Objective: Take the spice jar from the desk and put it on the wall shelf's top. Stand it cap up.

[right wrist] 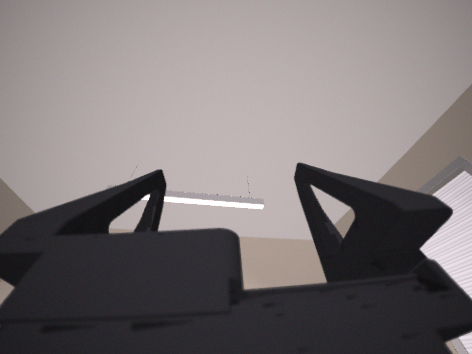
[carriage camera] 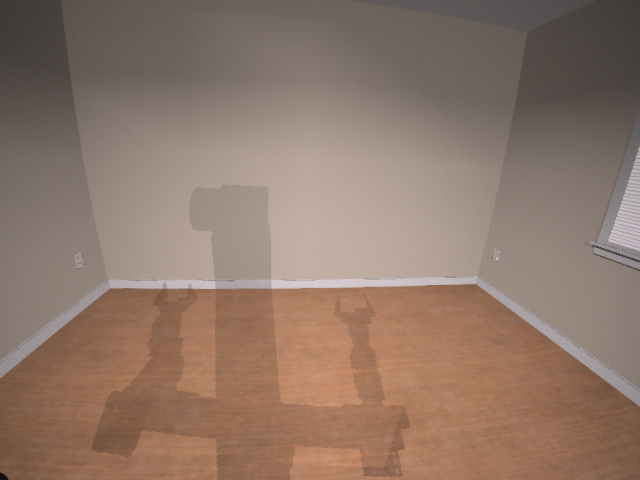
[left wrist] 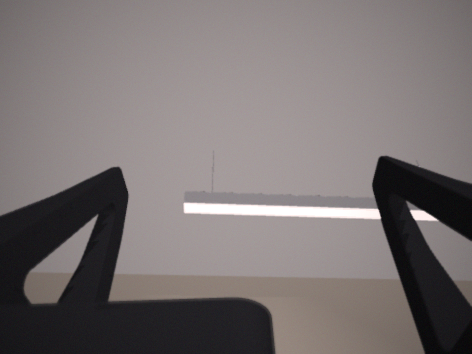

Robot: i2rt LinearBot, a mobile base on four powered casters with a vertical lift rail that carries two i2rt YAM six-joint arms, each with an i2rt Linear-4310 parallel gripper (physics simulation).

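Frame: origin at the left arm's base, x ahead, y left, z up, level; millimetres.
Seen in the pictures: left gripper, fingertip midpoint: (left wrist: 249, 175); right gripper, fingertip midpoint: (right wrist: 230, 173).
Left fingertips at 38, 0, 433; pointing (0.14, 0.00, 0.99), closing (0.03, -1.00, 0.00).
A point is followed by its place in that frame, as x, y, z.
The spice jar, the desk and the wall shelf do not show in these views. My left gripper (left wrist: 249, 175) @(39, 0, 433) is open and empty, its two black fingers wide apart and pointing up toward the ceiling. My right gripper (right wrist: 230, 173) @(40, -651, 434) is open and empty, also tilted up toward the ceiling. In the carriage camera view the shadows of both arms, with spread fingers, fall on the floor.
A wooden floor (carriage camera: 320, 361) @(1277, -353, -849) runs to a beige back wall (carriage camera: 361, 155) @(2321, -628, 417) with a white baseboard. A window (carriage camera: 625, 217) @(1389, -2196, 180) (right wrist: 455, 215) @(933, -2259, 964) is on the right wall. A long lamp (left wrist: 280, 210) @(1045, -126, 1228) (right wrist: 215, 201) @(1088, -553, 1231) hangs from the ceiling.
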